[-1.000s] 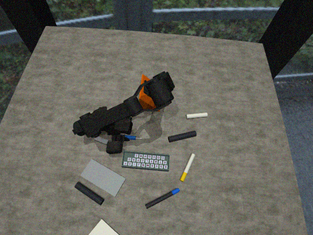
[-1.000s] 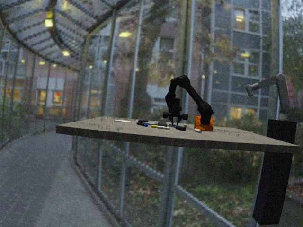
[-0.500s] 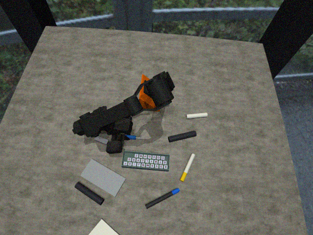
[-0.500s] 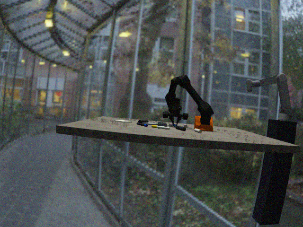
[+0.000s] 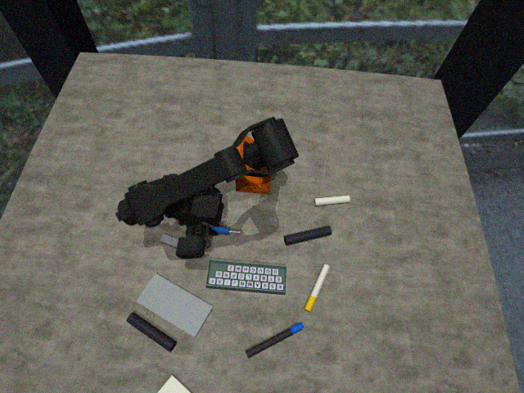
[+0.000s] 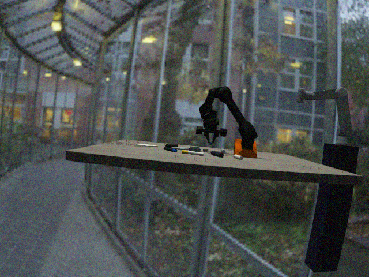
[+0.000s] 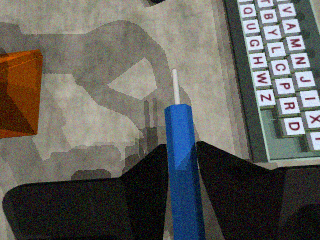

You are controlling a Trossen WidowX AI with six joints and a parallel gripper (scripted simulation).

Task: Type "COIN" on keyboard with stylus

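Now: gripper tip 10 mm to the right of the blue stylus. From my gripper tip the other things lie so: stylus tip: 50 mm to the left; then grey flat pad: 170 mm ahead, 90 mm to the right, 50 mm below; then grey block: 20 mm ahead, 110 mm to the right, 50 mm below.
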